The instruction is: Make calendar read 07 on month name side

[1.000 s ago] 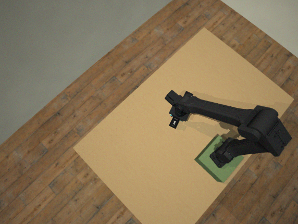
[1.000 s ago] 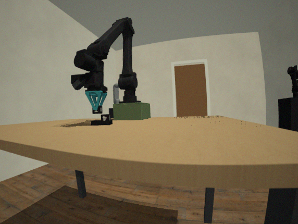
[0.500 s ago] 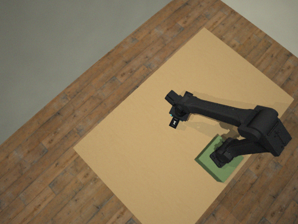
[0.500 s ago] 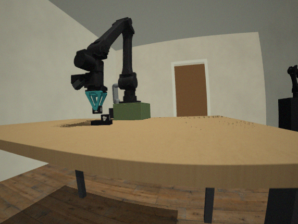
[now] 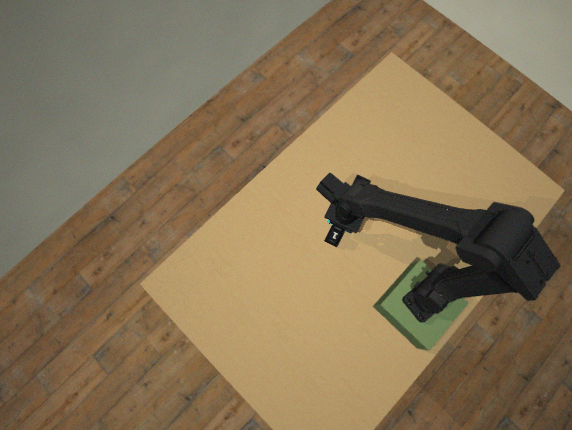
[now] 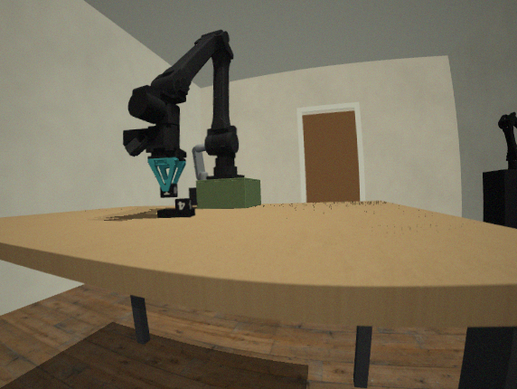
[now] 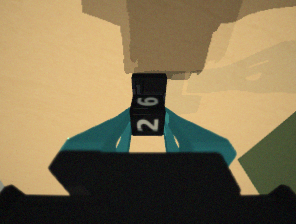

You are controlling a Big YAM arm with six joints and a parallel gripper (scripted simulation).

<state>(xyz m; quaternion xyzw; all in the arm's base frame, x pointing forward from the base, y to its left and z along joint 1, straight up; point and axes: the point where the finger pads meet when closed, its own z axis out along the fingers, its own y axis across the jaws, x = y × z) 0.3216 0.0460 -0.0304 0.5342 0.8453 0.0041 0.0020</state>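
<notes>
The digit cube lies 10 mm below my hand. Also, from my hand: black calendar tray (60 mm below, 10 mm to the left, 10 mm behind).
</notes>
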